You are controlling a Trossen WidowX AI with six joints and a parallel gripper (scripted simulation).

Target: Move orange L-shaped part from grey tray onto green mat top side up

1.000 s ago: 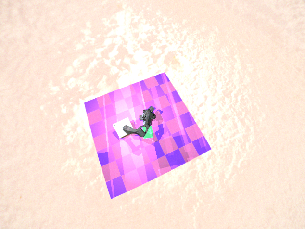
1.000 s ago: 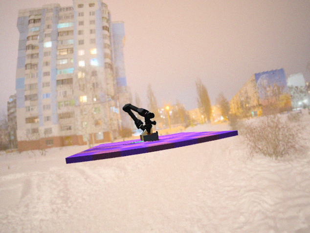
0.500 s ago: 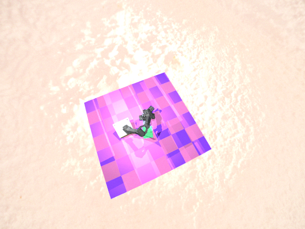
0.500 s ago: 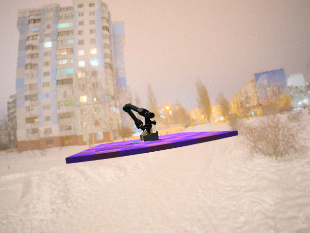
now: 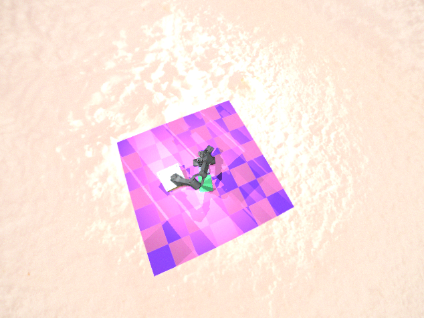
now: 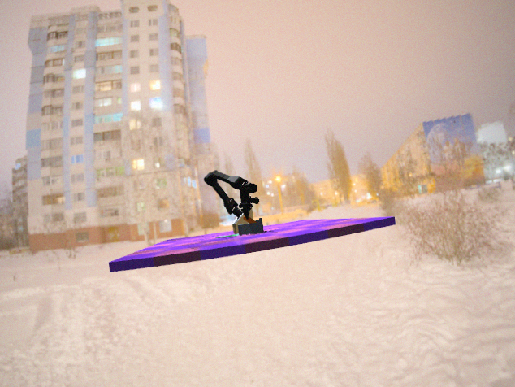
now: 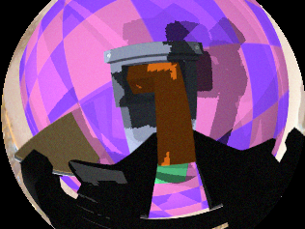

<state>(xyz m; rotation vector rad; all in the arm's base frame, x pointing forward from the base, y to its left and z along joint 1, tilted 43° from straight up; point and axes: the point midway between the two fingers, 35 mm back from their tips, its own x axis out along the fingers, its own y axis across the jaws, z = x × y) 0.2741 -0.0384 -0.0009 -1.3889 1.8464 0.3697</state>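
Now: gripper tip 13 cm to the left of the green mat, 11 cm above it and 7 cm past it. From my gripper tip the other things lie so: orange L-shaped part 4 cm to the left, 3 cm below; grey tray 11 cm below, 2 cm to the left, 1 cm behind.
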